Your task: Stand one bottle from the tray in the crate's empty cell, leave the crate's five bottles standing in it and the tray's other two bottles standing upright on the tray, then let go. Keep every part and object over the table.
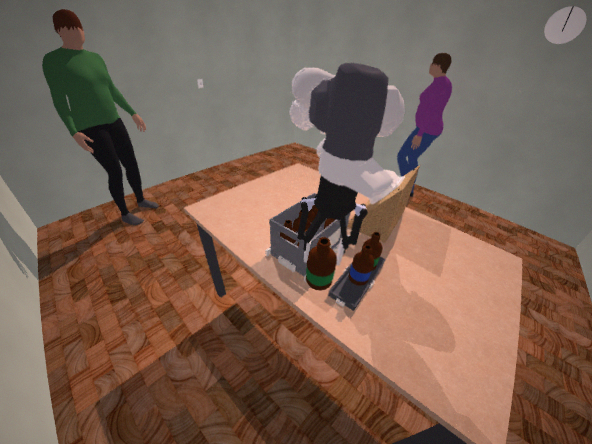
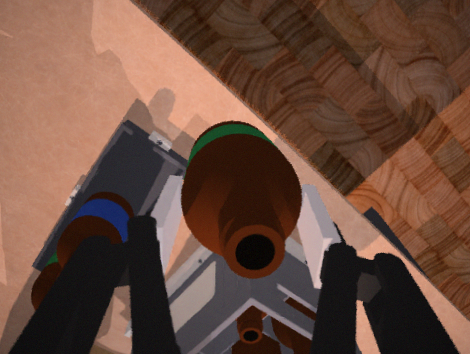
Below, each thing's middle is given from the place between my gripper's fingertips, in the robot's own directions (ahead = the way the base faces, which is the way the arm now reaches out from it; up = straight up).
Labels:
Right now my hand is 23 cm past the blue-banded bottle [image 1: 363,262], 4 cm to the right of it and 17 cm above it.

